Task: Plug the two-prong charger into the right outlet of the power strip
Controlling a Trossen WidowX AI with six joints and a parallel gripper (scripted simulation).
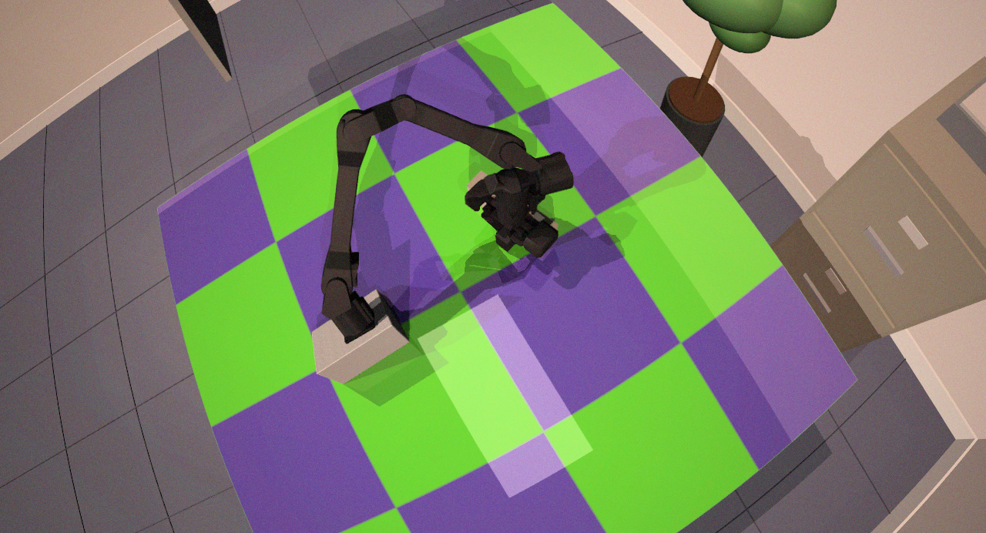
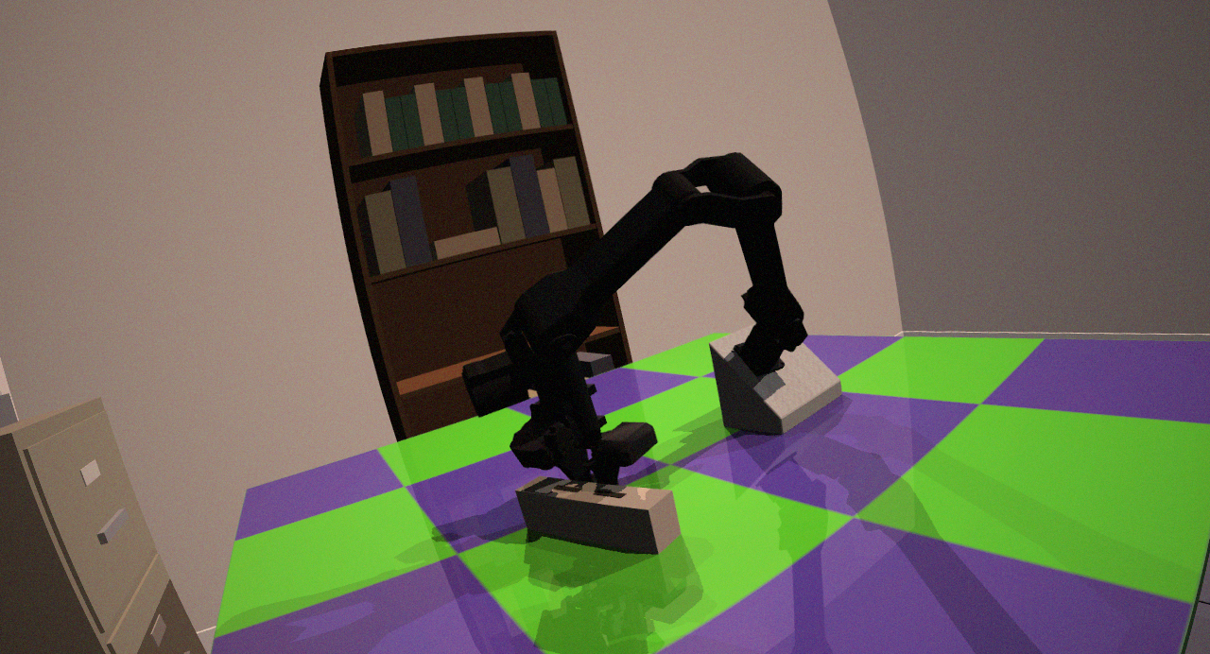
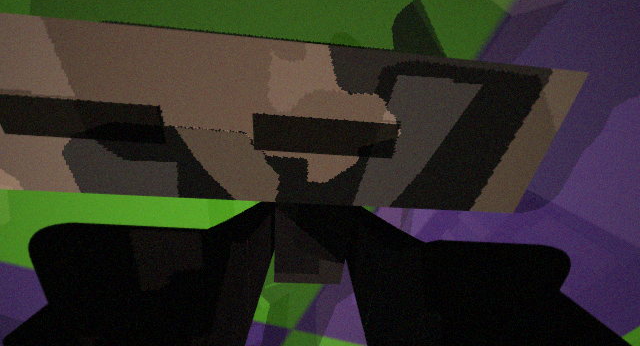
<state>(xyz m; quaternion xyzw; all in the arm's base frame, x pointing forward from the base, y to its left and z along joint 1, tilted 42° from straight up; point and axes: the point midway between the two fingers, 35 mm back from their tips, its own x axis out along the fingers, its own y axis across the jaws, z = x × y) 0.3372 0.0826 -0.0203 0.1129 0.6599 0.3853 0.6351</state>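
The two-prong charger is 20 mm ahead of my gripper tip, 10 mm to the left of it and 10 mm above it.
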